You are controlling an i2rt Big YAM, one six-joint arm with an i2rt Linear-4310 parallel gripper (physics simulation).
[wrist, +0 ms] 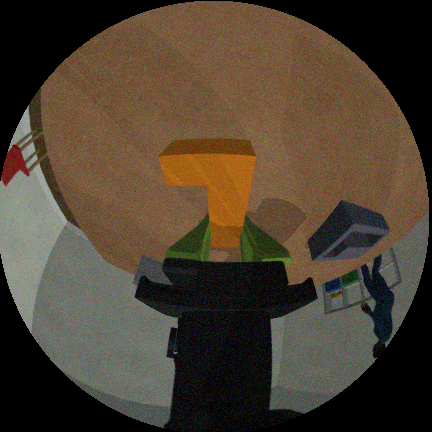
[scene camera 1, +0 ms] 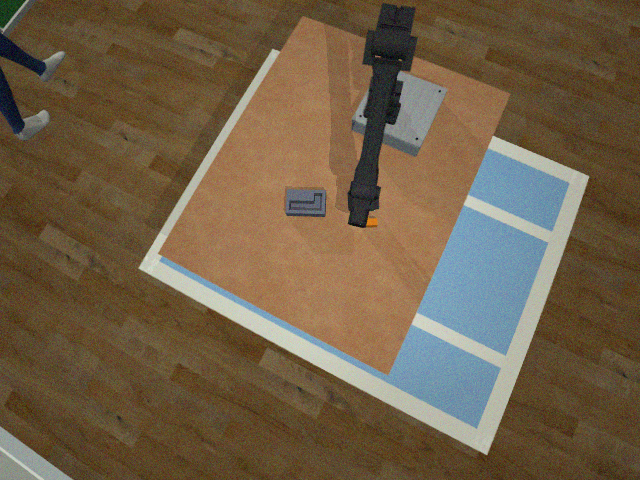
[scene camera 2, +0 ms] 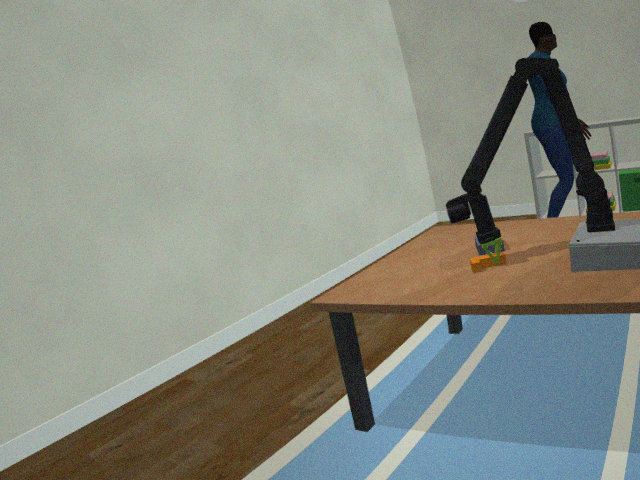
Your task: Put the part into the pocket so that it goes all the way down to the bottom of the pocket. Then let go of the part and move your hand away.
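Frame: origin at the arm's base, x ahead, y left, z up, level; millimetres.
Where they show: gripper, fingertip midpoint: (wrist: 225, 216) (scene camera 2: 496, 261); arm's base at its link origin: (scene camera 2: 600, 226).
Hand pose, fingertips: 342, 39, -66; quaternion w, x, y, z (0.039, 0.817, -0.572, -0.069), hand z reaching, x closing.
Each offset is from my fingertips to the top centre of the thing, as dx, dy, dz. "*": to the spot under its first point. Level surfaces: height alone.
The orange L-shaped part @[+19, +22, +22] (scene camera 1: 372, 222) (scene camera 2: 480, 264) (wrist: 227, 175) is at table height, flat side up. My gripper (scene camera 2: 495, 257) (wrist: 225, 216) is shut on its long leg, with one green finger on each side; its short leg points left in the wrist view. In scene camera 1 the wrist hides the fingers and most of the part. The blue-grey block @[+57, -196, +27] (scene camera 1: 299, 193) (wrist: 332, 227) stands apart from the part, left of my gripper in scene camera 1 and right in the wrist view. Its L-shaped pocket @[* +66, -197, -4] (scene camera 1: 305, 206) faces up. In scene camera 2 the block is mostly hidden behind my gripper.
The arm's grey base plate (scene camera 1: 423, 108) (scene camera 2: 602, 255) stands on the wooden table @[dz -9] (scene camera 1: 248, 232) (scene camera 2: 403, 281), behind my gripper. A person (scene camera 2: 545, 108) stands beyond the table, near a shelf unit (scene camera 2: 528, 155).
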